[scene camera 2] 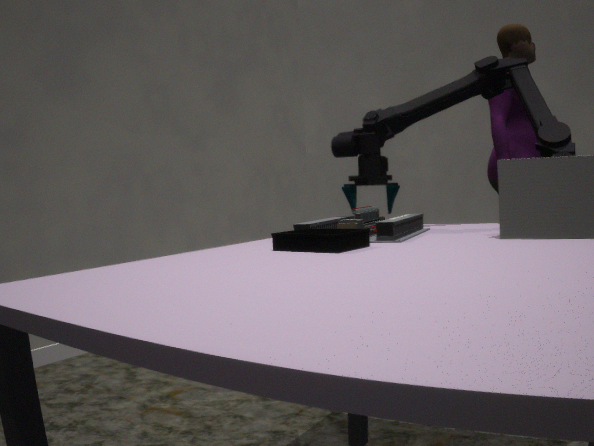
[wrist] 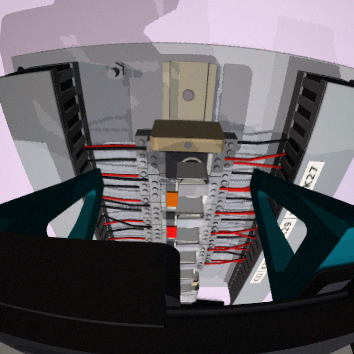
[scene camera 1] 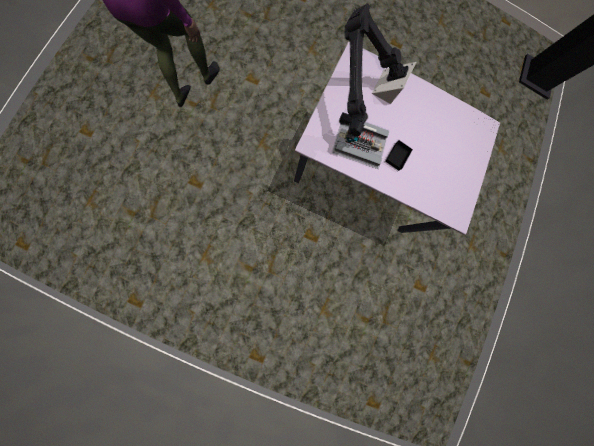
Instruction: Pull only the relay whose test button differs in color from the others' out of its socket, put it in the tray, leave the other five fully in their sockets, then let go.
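Frame: origin at the arm's base, x ahead, y left, z up, level; metres.
Seen in the pictures: gripper, between the fingertips: (wrist: 176,176) (scene camera 1: 350,134); arm's base, origin of its link: (scene camera 2: 562,188) (scene camera 1: 397,74).
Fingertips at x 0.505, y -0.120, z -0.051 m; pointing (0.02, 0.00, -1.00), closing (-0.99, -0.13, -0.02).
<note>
Offsets run from my fingertips to a thing's middle. "*": to the spot under its first point. Level surfaces: height alone.
My gripper (scene camera 1: 356,136) (scene camera 2: 372,210) (wrist: 176,176) is open and empty, pointing down above the relay row, with its teal fingers apart on either side of the row in the wrist view. The relay with the orange test button @(0.006 m back, 0.000 m left, 0.001 m down) (wrist: 172,199) sits in the row next to the tan end block. The relay beyond it has a red test button @(0.001 m back, 0.029 m left, 0.020 m up) (wrist: 171,231). Further relays @(0.015 m back, 0.083 m left, 0.001 m down) (wrist: 188,257) continue down the row; their buttons are hidden by the gripper's dark body. The black tray @(0.041 m back, 0.346 m left, 0.032 m down) (scene camera 1: 399,155) (scene camera 2: 320,242) stands beside the panel and looks empty from above.
Grey wire ducts (wrist: 30,107) (scene camera 2: 400,226) run along both sides of the relay row, with red and black wires between. The tan end block @(0.004 m back, 0.018 m right, 0.024 m down) (wrist: 187,137) closes the row. White labels @(* 0.098 m back, 0.010 m right, 0.006 m down) (wrist: 314,177) mark one duct. A person (scene camera 1: 170,45) (scene camera 2: 515,110) stands off the table @(0.049 m down) (scene camera 1: 440,145).
</note>
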